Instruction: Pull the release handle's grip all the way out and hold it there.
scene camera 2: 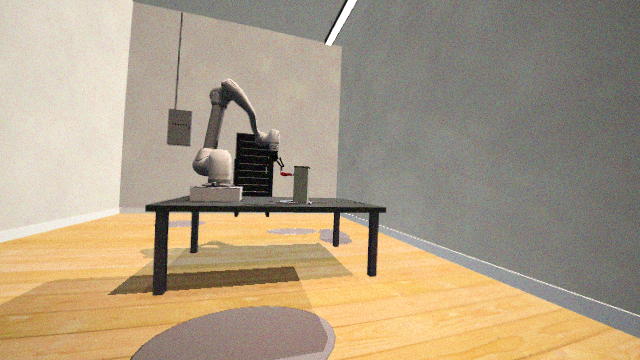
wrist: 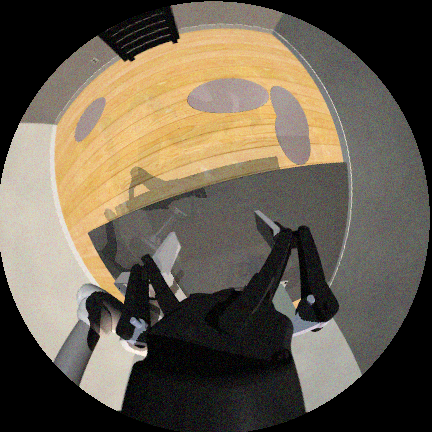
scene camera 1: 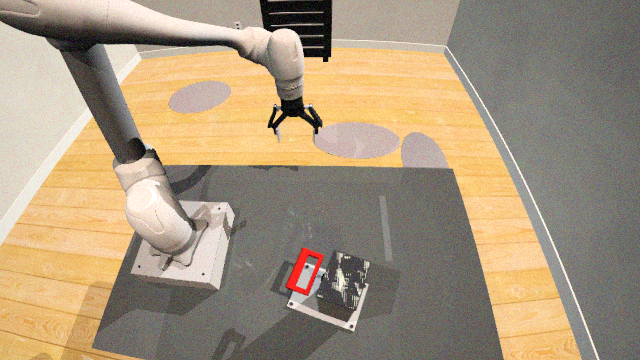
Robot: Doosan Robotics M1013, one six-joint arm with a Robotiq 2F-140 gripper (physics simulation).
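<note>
The red release handle grip [scene camera 1: 298, 272] [scene camera 2: 286, 174] is an upright-mounted rectangular loop on the robot-base side of a tall block housing [scene camera 1: 345, 282] [scene camera 2: 301, 186]. A short rod shows between them. The housing stands on a light base plate [scene camera 1: 320, 311]. My gripper [scene camera 1: 297, 135] [wrist: 214, 230] is open and empty, with fingers pointing down. It hangs in the air over the far part of the table, apart from the grip and beyond it in the scene camera 1 view. The grip cannot be made out in the wrist view; the gripper body and fingers cover the lower part.
The dark table [scene camera 1: 425, 225] [scene camera 2: 265, 209] [wrist: 220, 210] carries the arm's pale base block [scene camera 1: 212, 265] [scene camera 2: 215, 194] at the left. A black drawer cabinet [scene camera 1: 297, 25] [scene camera 2: 247, 170] [wrist: 145, 32] stands beyond the table. A grey wall box [scene camera 2: 179, 127] hangs behind the arm.
</note>
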